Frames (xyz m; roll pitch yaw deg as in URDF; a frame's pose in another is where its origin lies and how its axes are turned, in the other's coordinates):
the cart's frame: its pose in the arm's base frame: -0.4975 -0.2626 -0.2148 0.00 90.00 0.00
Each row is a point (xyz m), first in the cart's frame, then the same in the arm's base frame.
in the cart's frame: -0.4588 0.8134 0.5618
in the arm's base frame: 0.0643 0.5508 0.2440
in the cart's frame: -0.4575 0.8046 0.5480
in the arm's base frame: 0.0505 0.5420 0.2427
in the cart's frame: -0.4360 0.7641 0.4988
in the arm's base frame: 0.0013 0.5015 0.2212
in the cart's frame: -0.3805 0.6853 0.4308
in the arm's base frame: -0.0667 0.4227 0.1657
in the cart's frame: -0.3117 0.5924 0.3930
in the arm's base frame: -0.1045 0.3298 0.0969
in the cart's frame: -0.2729 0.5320 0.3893
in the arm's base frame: -0.1082 0.2694 0.0581
